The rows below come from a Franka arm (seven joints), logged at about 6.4 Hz.
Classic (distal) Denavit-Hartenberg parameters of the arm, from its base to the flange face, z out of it. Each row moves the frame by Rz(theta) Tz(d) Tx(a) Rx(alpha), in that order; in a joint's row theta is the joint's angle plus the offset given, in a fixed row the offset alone. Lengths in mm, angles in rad.
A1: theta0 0  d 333  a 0  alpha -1.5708
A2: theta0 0  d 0  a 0  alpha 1.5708
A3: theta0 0  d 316  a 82.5  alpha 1.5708
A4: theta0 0  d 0  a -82.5  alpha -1.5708
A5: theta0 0  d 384  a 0  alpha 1.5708
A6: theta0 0  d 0  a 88  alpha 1.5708
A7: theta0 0  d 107  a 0  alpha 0
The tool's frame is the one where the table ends.
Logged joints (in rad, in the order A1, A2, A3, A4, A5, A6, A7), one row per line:
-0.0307 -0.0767 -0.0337 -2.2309 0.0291 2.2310 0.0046
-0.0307 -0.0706 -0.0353 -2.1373 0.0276 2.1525 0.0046
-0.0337 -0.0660 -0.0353 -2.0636 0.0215 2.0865 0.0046
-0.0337 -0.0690 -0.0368 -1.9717 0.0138 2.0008 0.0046
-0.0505 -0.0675 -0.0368 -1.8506 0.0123 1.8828 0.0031
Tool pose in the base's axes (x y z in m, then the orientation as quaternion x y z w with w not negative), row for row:
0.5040 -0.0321 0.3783 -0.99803 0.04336 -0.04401 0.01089
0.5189 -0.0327 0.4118 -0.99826 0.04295 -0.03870 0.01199
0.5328 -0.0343 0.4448 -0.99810 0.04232 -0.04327 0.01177
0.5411 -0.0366 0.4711 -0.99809 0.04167 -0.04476 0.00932
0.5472 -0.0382 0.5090 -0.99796 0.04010 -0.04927 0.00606
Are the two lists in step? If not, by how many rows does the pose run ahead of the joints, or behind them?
The pose runs 1 row behind the joints: the pose in row i belongs to the joints in row i - 1.
